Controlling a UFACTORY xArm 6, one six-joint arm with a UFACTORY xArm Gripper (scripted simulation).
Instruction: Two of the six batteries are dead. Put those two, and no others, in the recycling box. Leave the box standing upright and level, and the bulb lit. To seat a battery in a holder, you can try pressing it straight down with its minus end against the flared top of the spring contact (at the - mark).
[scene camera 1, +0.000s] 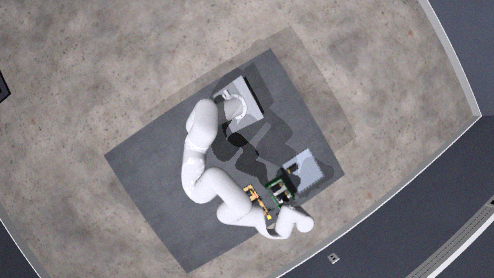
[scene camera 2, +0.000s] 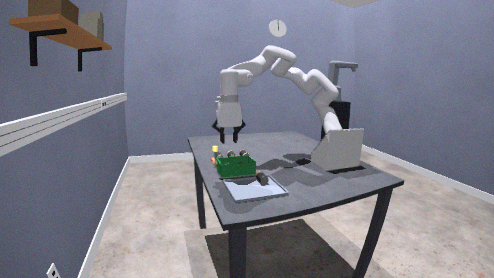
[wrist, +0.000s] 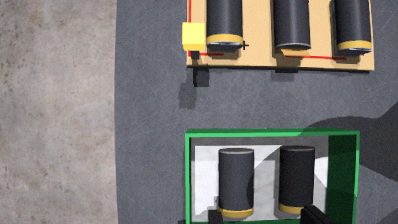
Labels:
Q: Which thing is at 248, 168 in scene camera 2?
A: A green recycling box.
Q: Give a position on a grey tray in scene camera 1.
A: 309, 172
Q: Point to a grey tray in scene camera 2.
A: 246, 189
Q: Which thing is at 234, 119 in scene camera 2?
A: My gripper.

